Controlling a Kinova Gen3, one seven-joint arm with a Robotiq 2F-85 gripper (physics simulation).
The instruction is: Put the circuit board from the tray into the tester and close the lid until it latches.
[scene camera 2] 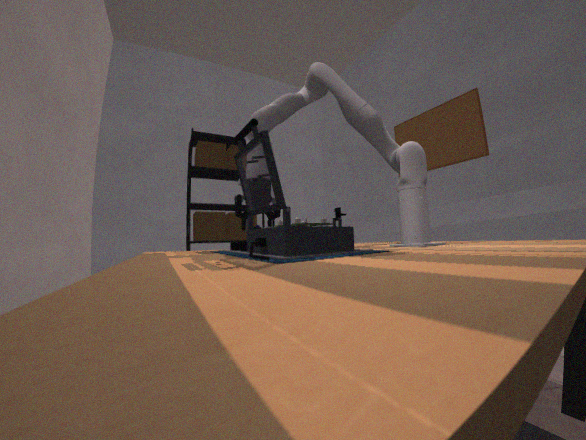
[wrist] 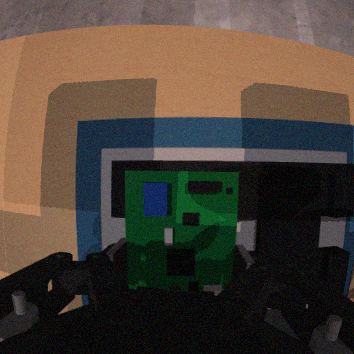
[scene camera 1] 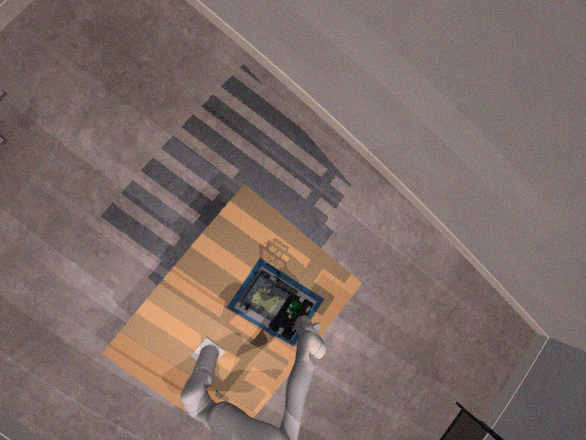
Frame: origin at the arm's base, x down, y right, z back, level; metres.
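Seen in the pictures: gripper, fingertip midpoint: [wrist: 180,254] [scene camera 1: 297,310]; arm's base, link origin: [scene camera 2: 415,243] [scene camera 1: 209,353].
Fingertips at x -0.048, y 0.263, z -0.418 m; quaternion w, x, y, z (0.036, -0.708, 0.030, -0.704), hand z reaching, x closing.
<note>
Offsets run from my fingertips to a thing's top centre. "*": to the spot under its first point. Level surfaces: height alone.
The green circuit board @[dx -0.023, dy +0.004, dz +0.001 m] [wrist: 180,225] [scene camera 1: 296,306] sits between my gripper's fingers [wrist: 179,267] [scene camera 1: 301,318], which are shut on its two side edges. It hangs just above the black tray [wrist: 117,189] [scene camera 1: 282,324] at the right end of the fixture. The tester [scene camera 1: 265,300] [scene camera 2: 309,237] stands to the left of the tray on the blue mat @[dx +0.053 m] [scene camera 1: 246,285] [scene camera 2: 361,253] [wrist: 197,131]. Its lid @[* dx -0.112, dy -0.221, dz -0.101 m] [scene camera 2: 267,170] stands raised, nearly upright. In scene camera 2 my gripper [scene camera 2: 260,198] shows behind the lid's frame.
The fixture stands on an orange table @[dx +0.055 m] [scene camera 1: 182,279] [scene camera 2: 335,349]. A dark shelf rack [scene camera 2: 190,192] with brown boxes stands behind it. An orange panel [scene camera 2: 444,131] hangs on the far wall. The arm's base [scene camera 2: 413,209] stands at the table's right.
</note>
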